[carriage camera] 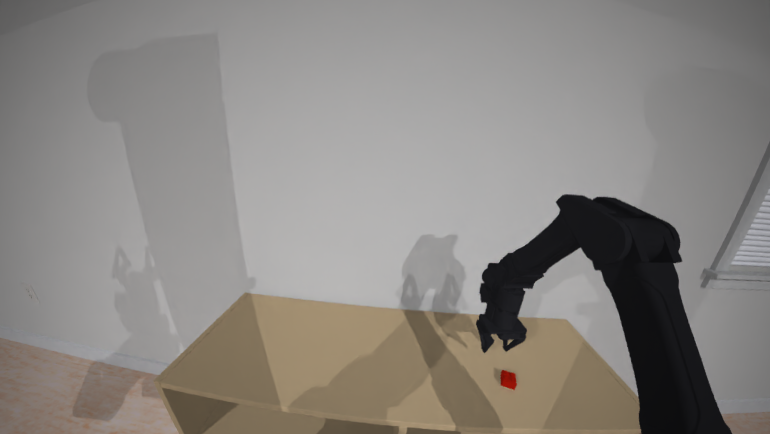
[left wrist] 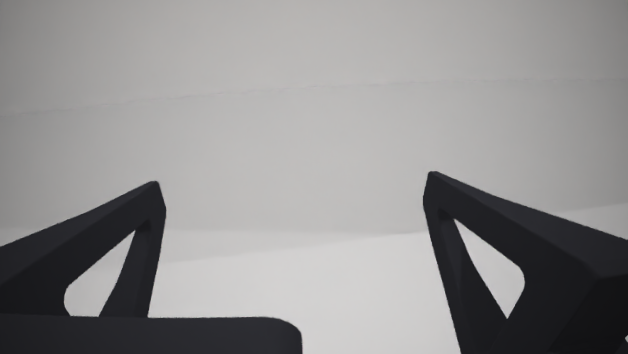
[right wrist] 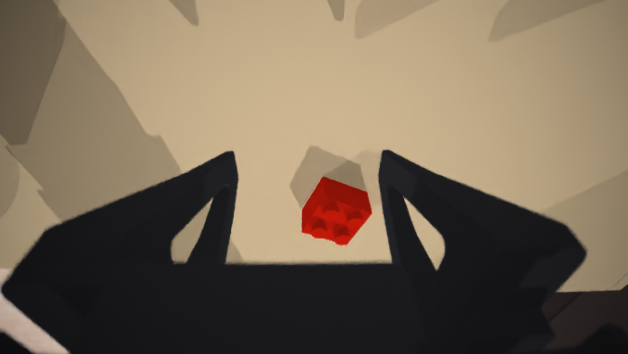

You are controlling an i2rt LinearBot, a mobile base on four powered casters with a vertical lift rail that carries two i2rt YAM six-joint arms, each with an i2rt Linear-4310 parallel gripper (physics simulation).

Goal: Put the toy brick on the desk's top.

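Places are measured from the left arm's base along level axes (x ahead, y right, z down), in centimetres.
Where they show: left gripper, fingertip midpoint: [left wrist: 294, 191]; right gripper, fingertip midpoint: [carriage camera: 494, 350] [right wrist: 308, 163].
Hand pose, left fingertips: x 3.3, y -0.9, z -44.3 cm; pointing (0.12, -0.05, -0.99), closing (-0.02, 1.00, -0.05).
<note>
Each offset is from my left fingertips to the top centre of the thing. "spot": to the spot under its first point. Level surfaces: height alone.
The red toy brick @(dx +28.7, dy +71.2, dz +55.8 cm) [carriage camera: 508, 379] [right wrist: 336, 212], studs showing, lies on the tan desk's top @(dz +58.2 cm) [carriage camera: 334, 336] [right wrist: 280, 90], right of the middle in the carriage view. My right gripper [carriage camera: 495, 350] [right wrist: 308, 163] is partly open and empty, pointing down. In the carriage view it is above the desk, behind the brick. In the right wrist view the brick shows between the two fingers, nearer the finger at the picture's right, and appears apart from both. My left gripper [left wrist: 294, 191] is wide open and empty, facing the wall.
A grey wall [carriage camera: 334, 161] [left wrist: 300, 125] stands behind the desk. A window with blinds @(spot: dx +47.7, dy +174.1, dz +23.1 cm) [carriage camera: 753, 239] is at the right edge of the carriage view. The desk has open compartments below its front edge. Shadows of the robot fall across the desk and wall.
</note>
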